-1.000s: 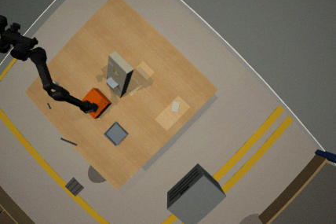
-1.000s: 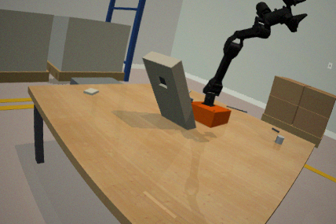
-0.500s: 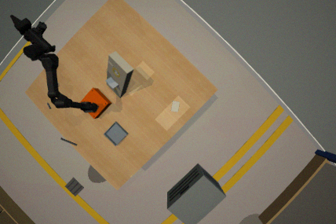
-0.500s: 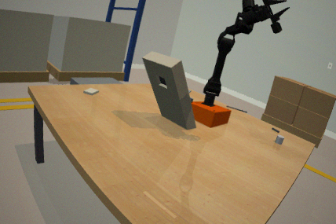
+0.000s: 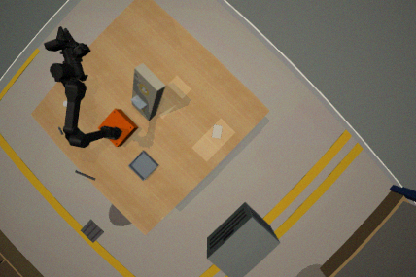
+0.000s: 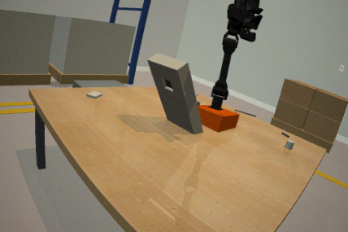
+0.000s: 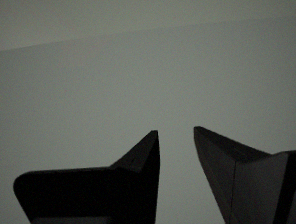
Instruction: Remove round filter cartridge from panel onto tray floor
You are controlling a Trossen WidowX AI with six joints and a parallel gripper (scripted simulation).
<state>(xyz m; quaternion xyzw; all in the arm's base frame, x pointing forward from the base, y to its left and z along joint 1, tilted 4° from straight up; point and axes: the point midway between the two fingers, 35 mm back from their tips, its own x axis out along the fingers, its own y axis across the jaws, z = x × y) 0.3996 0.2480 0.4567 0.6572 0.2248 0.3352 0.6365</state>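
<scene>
Now: gripper tip 34 cm above the round pale cartridge, 31 cm to the left of it and 2 cm past it. The rest, counted from my gripper tip: grey service panel 42 cm below, 30 cm to the right, 7 cm behind; then white block 81 cm to the right, 57 cm below; then grey tray 57 cm below, 52 cm to the right, 50 cm behind.
</scene>
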